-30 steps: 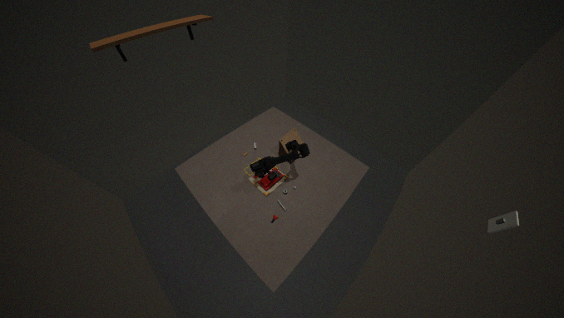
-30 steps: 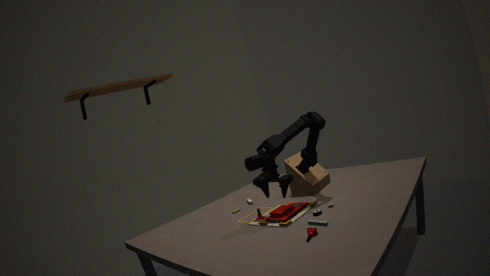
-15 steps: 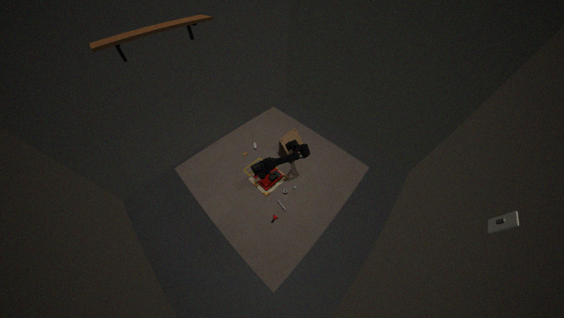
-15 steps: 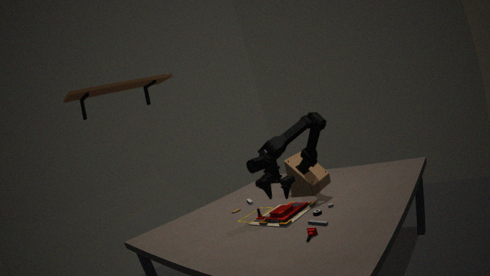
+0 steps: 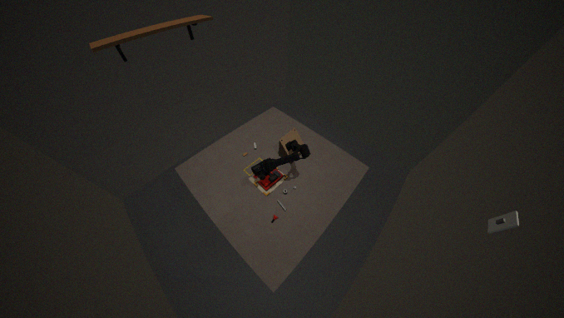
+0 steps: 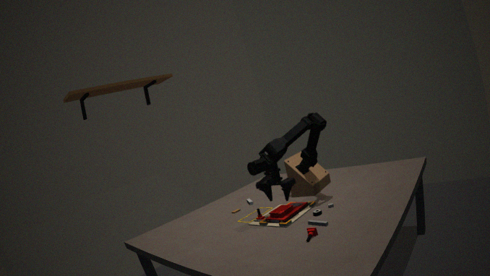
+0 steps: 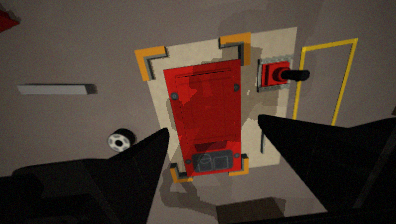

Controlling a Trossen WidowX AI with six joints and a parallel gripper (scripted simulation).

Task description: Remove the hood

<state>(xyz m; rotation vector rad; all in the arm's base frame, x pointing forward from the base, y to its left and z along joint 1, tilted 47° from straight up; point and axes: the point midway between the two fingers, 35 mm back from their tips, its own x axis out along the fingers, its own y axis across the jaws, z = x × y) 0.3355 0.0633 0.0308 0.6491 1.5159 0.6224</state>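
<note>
The hood is 5 cm below my gripper tip. Also, from my gripper tip: grey socket 11 cm to the right, 6 cm below, 2 cm ahead; then black wheel 16 cm to the left, 8 cm below, 4 cm behind; then wooden piece 37 cm to the right, 9 cm below, 7 cm behind.
</note>
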